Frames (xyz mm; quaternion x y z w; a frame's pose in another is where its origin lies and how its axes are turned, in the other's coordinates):
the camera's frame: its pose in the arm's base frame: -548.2 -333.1 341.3 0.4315 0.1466 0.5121 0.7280
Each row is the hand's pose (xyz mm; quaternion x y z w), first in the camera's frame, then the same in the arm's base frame.
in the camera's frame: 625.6 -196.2 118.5 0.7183 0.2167 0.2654 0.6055
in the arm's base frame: -78.5 135.7 400.8 -0.7122 -0.4999 -0.4915 0.0368
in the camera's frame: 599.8 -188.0 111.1 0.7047 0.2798 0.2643 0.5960
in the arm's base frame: -99.6 117.6 397.0 -0.6657 -0.5379 -0.5151 0.0466
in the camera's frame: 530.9 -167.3 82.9 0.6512 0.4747 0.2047 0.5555
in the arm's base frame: -160.7 73.1 380.8 -0.5007 -0.6722 -0.5429 0.0510
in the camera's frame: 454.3 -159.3 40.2 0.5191 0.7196 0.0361 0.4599
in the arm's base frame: -226.7 27.5 344.6 -0.2131 -0.8415 -0.4962 0.0132
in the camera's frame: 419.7 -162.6 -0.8 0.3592 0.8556 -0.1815 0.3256
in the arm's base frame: -266.5 16.6 310.2 -0.0628 0.9329 0.3511 0.0496
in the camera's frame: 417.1 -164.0 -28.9 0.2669 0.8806 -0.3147 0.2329
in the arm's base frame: -285.2 27.6 292.0 -0.2023 0.9477 0.2310 0.0865
